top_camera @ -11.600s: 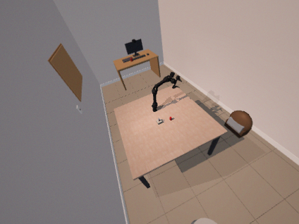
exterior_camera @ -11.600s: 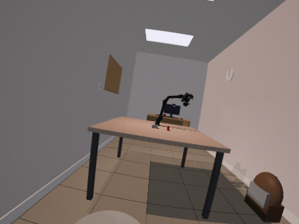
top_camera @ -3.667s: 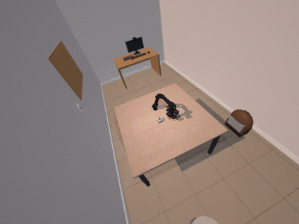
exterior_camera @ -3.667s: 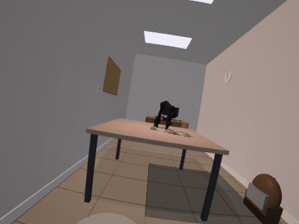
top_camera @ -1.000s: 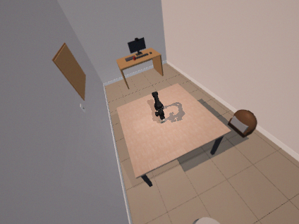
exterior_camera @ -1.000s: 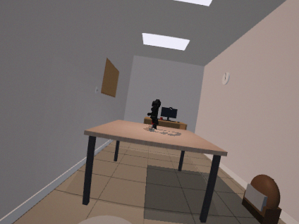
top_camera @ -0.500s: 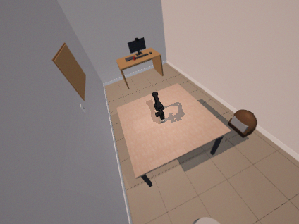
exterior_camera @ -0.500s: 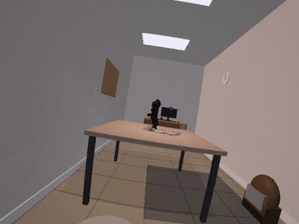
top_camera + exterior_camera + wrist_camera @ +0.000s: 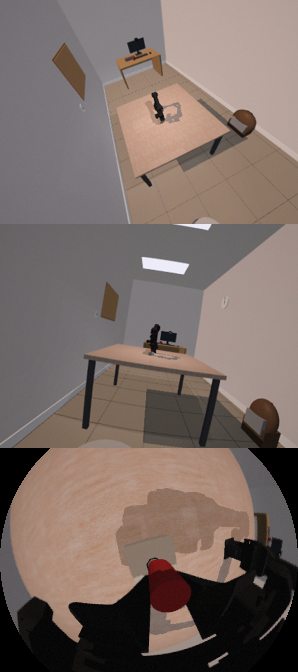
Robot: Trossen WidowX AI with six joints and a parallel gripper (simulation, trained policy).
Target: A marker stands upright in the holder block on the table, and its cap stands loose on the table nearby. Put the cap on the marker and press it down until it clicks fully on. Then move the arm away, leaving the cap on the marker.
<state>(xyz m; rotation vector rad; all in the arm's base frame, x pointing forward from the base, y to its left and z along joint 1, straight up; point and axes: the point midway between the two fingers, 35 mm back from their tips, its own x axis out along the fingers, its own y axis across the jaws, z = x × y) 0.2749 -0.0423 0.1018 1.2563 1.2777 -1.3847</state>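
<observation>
Now: the red cap 20 mm above my gripper tip. From my gripper tip the other things lie so: grey block 50 mm below.
</observation>
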